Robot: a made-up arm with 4 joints.
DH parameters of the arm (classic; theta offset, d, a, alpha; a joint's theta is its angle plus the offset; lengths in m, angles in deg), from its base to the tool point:
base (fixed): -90 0.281 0.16 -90
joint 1: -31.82 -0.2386 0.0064 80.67
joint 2: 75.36 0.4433 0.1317 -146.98
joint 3: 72.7 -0.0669 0.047 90
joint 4: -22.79 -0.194 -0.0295 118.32
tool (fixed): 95.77 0.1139 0 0
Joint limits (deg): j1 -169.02..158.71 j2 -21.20..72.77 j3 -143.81..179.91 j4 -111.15..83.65
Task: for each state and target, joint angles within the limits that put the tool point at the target. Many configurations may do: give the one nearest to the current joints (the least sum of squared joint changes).
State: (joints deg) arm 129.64 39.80 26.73 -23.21
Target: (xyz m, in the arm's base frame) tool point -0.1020 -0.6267 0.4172
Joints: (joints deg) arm 85.18 69.95 -18.71 -31.33
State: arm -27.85 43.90 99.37 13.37
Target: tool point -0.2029 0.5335 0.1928
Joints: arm -58.28 72.69 79.98 -2.92
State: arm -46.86 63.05 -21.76 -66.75
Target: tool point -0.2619 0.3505 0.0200
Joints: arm -86.02 55.23 34.27 -55.22
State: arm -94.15 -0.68 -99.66 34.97
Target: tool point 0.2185 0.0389 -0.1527
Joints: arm -142.00 22.54 -122.11 42.20
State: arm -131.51 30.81 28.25 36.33
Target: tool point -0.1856 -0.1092 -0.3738
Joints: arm -139.31 5.94 52.62 2.67
